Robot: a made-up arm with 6 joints.
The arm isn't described. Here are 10 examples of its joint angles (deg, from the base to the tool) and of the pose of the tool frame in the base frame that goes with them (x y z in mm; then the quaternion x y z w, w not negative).
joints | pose
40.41 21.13 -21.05 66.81 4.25 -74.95 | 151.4 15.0 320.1 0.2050 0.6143 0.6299 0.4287
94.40 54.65 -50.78 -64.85 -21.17 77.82 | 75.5 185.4 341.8 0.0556 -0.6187 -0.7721 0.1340
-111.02 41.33 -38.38 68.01 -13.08 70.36 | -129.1 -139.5 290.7 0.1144 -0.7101 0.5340 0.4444
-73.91 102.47 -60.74 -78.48 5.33 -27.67 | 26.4 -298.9 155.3 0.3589 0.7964 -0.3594 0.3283
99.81 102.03 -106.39 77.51 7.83 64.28 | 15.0 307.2 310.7 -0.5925 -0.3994 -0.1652 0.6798
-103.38 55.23 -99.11 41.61 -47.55 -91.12 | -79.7 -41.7 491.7 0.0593 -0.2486 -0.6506 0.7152
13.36 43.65 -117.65 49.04 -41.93 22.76 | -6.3 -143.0 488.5 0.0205 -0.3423 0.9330 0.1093
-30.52 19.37 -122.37 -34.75 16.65 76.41 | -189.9 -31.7 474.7 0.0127 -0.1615 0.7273 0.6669
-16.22 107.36 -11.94 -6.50 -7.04 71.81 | 79.9 -138.6 55.1 0.9881 0.1405 -0.0125 0.0612
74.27 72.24 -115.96 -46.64 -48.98 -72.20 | 60.4 92.7 462.6 -0.2032 -0.2784 0.4119 0.8436
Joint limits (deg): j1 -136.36..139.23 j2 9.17..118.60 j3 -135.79..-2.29 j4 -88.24..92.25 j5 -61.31..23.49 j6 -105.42..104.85
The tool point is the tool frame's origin. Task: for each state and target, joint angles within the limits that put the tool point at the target. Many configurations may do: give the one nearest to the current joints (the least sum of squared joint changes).
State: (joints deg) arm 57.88 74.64 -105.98 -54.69 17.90 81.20
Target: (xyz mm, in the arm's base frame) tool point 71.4 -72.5 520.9
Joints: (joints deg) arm 49.92 46.40 -112.52 -64.40 -13.89 68.01
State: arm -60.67 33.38 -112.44 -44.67 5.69 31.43
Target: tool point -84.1 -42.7 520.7
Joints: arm -58.46 40.46 -111.85 -44.39 8.49 32.27
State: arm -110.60 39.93 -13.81 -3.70 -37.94 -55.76
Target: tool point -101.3 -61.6 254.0
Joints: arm -135.56 33.27 -2.29 -11.90 -45.71 -57.29
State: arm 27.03 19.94 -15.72 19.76 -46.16 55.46
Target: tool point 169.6 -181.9 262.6
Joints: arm -18.10 66.83 -40.07 23.10 -38.44 56.46
